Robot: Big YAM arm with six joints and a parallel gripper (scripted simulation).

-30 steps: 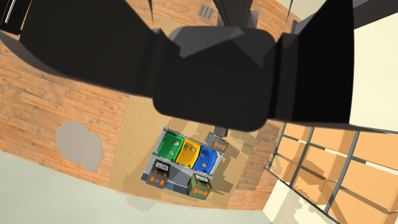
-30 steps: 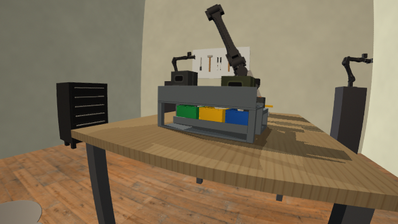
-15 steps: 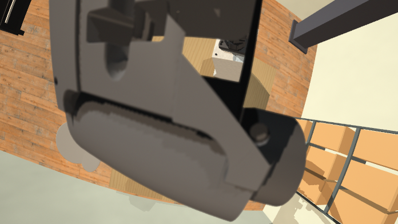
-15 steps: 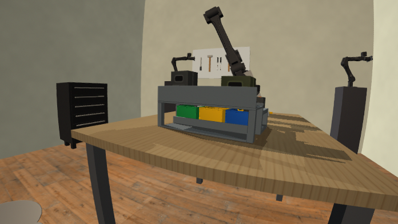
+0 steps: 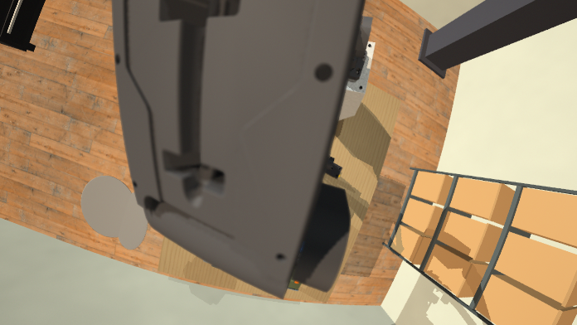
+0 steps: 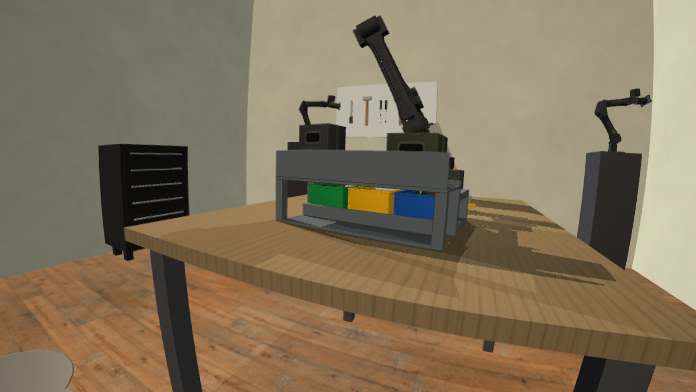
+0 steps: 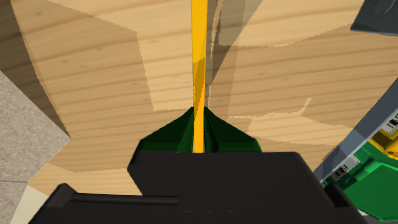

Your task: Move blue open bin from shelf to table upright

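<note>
My gripper is now 170 mm short of the grey case, 100 mm to the right of it and 40 mm below it. Round my hand: yellow rod (10 mm below); yellow bin (310 mm ahead, 40 mm to the right, 20 mm above); blue open bin (320 mm ahead, 80 mm to the left, 20 mm above).
</note>
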